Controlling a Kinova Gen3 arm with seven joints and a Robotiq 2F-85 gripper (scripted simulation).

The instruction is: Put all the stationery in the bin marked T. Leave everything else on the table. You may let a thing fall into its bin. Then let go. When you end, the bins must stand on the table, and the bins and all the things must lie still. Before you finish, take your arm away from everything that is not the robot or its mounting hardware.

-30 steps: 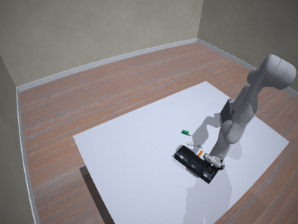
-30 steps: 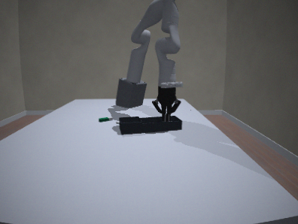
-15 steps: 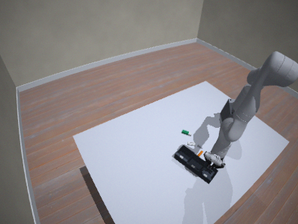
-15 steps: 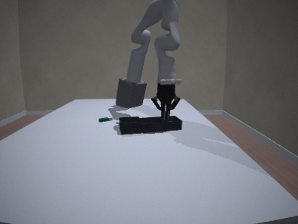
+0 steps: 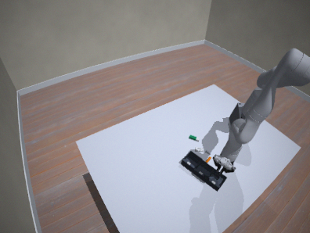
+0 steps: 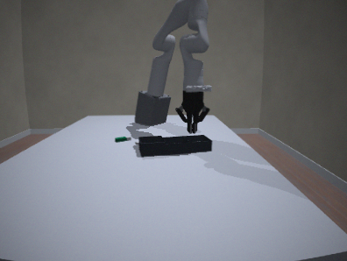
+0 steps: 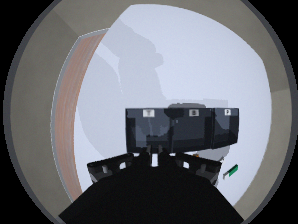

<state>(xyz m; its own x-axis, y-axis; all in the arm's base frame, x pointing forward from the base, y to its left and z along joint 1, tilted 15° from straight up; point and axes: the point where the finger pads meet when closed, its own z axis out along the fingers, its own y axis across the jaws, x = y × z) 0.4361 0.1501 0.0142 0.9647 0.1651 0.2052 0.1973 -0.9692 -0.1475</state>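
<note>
Now: hand 10 cm past the tiny pale thing, 2 cm to the left of it and 6 cm above it. Also, from my hand: small orange thing: 4 cm behind, 11 cm to the right, 6 cm below; long black bin: 4 cm ahead, 7 cm to the right, 5 cm below; thin grey stick: 8 cm behind, 15 cm to the right, 7 cm below.
</note>
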